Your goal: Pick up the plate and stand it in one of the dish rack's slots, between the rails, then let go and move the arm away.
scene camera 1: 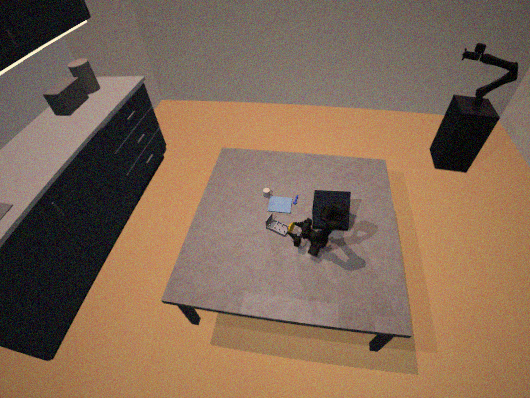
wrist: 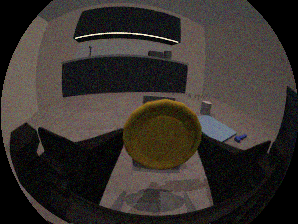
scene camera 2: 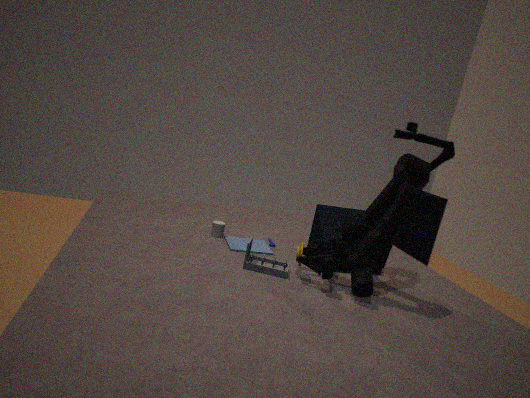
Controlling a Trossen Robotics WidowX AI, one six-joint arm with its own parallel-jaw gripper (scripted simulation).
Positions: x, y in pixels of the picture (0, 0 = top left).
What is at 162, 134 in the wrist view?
A yellow plate.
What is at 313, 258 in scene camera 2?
My gripper.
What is my gripper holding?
A yellow plate.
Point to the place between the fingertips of my gripper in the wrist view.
162, 136
